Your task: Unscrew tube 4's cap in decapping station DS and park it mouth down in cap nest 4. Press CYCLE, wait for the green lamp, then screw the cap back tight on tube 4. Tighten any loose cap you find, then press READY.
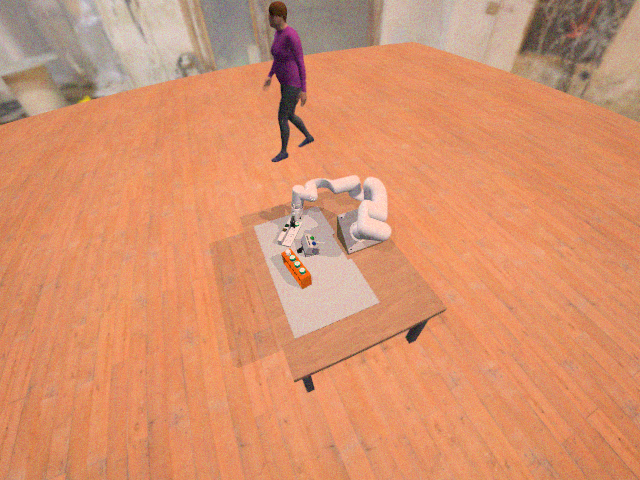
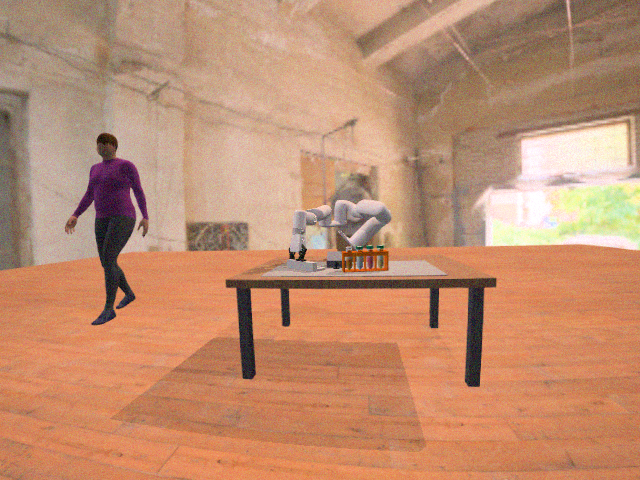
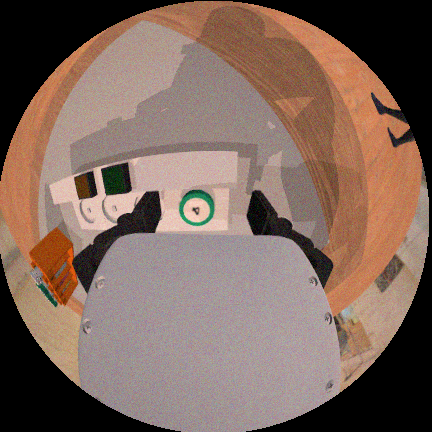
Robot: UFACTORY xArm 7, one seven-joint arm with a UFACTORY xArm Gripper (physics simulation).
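Places are measured from the arm's base along level axes (x ahead, y left, z up), in centimetres.
Where they show: gripper, between the fingertips: (image 1: 295, 222) (image 3: 204, 200); arm's base, origin of its link: (image 2: 353, 245).
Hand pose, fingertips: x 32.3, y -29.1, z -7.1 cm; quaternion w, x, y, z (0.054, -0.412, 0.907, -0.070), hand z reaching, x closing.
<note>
Things, the pixels of their centre, and the offset from my fingertips. "spot": a spot on its surface instead. Level surfaces: height alone.
- green-rimmed cap marked 4, middle of its body: (image 3: 196, 207) dx -0.2, dy +1.2, dz -0.7 cm
- white nest block, middle of its body: (image 3: 118, 203) (image 2: 305, 263) (image 1: 290, 230) dx +5.5, dy +6.7, dz +0.7 cm
- dark amber square, a spot on its surface: (image 3: 85, 186) spot: dx +8.5, dy +6.2, dz +3.3 cm
- dark green square, a spot on its surface: (image 3: 116, 179) spot: dx +6.3, dy +3.1, dz +3.3 cm
- grey box, middle of its body: (image 2: 338, 258) (image 1: 309, 244) dx -2.4, dy +23.5, dz +2.2 cm
- orange rack, middle of its body: (image 3: 56, 274) (image 2: 364, 260) (image 1: 296, 267) dx +10.4, dy +38.3, dz +3.1 cm
- small black fixture, a spot on its surface: (image 1: 300, 250) spot: dx +3.7, dy +22.8, dz -1.8 cm
- grey mat, height of its surface: dz -2.0 cm
A green-rimmed cap marked 4 (image 3: 196, 207) sits upright at the right end of the white nest block (image 3: 187, 167) (image 1: 285, 240) (image 2: 305, 266); what is under it is hidden. My gripper (image 3: 204, 200) (image 1: 293, 222) (image 2: 297, 254) is open and empty, one finger on each side of the cap, both apart from it. Round nests (image 3: 114, 207) show left of the cap, partly behind the left finger. A dark amber square (image 3: 85, 186) and a dark green square (image 3: 116, 179) are on the block. A grey box (image 1: 310, 246) with green and blue buttons stands beside the block.
An orange rack (image 1: 305, 281) (image 2: 366, 252) (image 3: 52, 246) holds tubes; three tops are green, one is pale. A small black fixture (image 1: 300, 250) is at the grey box. The grey mat (image 1: 336, 299) lies under these items. A person (image 1: 289, 62) (image 2: 113, 191) is beyond the table.
</note>
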